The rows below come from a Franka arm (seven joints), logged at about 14 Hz.
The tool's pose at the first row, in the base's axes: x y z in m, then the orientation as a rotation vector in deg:
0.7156, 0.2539, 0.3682, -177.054, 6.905, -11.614
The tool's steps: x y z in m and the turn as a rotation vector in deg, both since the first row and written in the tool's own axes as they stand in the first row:
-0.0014, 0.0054, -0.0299, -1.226, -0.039, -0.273
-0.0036, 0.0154, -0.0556, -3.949, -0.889, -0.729
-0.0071, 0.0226, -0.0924, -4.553, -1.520, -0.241
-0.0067, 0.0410, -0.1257, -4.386, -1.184, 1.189
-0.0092, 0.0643, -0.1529, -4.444, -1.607, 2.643
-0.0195, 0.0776, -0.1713, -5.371, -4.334, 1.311
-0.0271, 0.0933, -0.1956, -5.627, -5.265, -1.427
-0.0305, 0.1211, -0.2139, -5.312, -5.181, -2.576
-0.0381, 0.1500, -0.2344, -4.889, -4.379, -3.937
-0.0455, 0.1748, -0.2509, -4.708, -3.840, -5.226
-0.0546, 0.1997, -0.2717, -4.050, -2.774, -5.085
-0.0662, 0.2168, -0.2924, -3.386, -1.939, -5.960
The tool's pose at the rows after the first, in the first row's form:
0.7099, 0.2475, 0.3974, -178.309, 6.651, -11.566
0.7036, 0.2368, 0.4221, 178.089, -6.176, 10.069
0.6947, 0.2285, 0.4577, 177.570, -6.952, 9.008
0.6893, 0.2089, 0.4899, 177.691, -9.172, 9.504
0.6815, 0.1849, 0.5154, 177.651, -11.418, 8.796
0.6679, 0.1718, 0.5317, 177.027, -9.306, 4.528
0.6560, 0.1559, 0.5540, 176.831, -5.065, 3.155
0.6482, 0.1278, 0.5704, 177.105, -3.272, 3.345
0.6358, 0.0988, 0.5884, 177.403, -1.162, 4.660
0.6244, 0.0741, 0.6026, 177.455, 0.829, 5.545
0.6108, 0.0493, 0.6208, 178.018, 0.643, 7.255
0.5954, 0.0324, 0.6390, 178.518, 2.045, 8.645

